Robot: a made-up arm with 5 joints.
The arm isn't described. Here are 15 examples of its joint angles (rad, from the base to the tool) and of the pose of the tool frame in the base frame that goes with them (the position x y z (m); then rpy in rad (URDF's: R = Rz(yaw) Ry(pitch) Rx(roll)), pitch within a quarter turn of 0, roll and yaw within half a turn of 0).
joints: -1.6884 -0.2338 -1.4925 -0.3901 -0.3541
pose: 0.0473 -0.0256 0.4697 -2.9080 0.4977 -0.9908
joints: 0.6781 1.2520 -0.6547 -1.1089 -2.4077
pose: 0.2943 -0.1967 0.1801 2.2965 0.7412 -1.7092
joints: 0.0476 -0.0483 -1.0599 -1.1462 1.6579
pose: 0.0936 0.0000 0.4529 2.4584 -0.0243 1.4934
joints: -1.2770 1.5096 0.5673 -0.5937 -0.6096
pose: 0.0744 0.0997 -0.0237 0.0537 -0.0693 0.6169
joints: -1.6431 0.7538 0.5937 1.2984 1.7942
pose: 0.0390 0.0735 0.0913 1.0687 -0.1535 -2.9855
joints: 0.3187 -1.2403 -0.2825 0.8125 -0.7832
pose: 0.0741 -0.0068 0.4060 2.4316 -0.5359 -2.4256
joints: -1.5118 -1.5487 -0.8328 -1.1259 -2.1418
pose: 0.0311 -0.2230 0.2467 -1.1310 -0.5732 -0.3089
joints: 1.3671 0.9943 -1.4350 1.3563 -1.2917
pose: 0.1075 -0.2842 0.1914 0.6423 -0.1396 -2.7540
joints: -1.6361 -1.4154 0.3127 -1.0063 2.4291
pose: 0.0479 -0.0555 0.3998 2.7510 -0.3802 2.4734
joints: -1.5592 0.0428 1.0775 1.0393 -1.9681
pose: 0.0451 0.0695 0.1096 -0.5423 -0.2419 -0.3900
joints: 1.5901 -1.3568 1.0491 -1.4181 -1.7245
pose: 0.0480 -0.0363 0.3567 -2.9897 -0.0310 -2.9609
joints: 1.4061 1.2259 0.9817 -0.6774 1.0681
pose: 0.0631 -0.0867 0.0120 -0.0346 -0.0213 -0.3863
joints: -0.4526 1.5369 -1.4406 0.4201 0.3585
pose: 0.3425 0.1464 0.1094 -0.4928 -0.9759 1.0278
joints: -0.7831 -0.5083 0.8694 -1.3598 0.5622
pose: 0.1635 0.1195 0.3267 -2.8352 -0.4911 -2.9494
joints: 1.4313 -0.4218 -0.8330 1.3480 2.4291
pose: 0.0691 -0.1448 0.3774 -1.4361 0.8051 0.2369
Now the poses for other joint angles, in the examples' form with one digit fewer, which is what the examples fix.
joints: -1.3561 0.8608 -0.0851 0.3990 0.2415
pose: 0.097 0.244 0.071 -0.080 -0.388 1.565
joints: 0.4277 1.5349 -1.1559 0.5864 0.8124
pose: 0.317 -0.121 0.049 -0.446 -0.424 0.434
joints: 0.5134 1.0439 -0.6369 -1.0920 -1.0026
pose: 0.320 -0.152 0.232 2.326 -0.395 -2.431
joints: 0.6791 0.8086 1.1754 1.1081 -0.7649
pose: 0.047 0.002 0.130 -1.503 0.756 -2.203
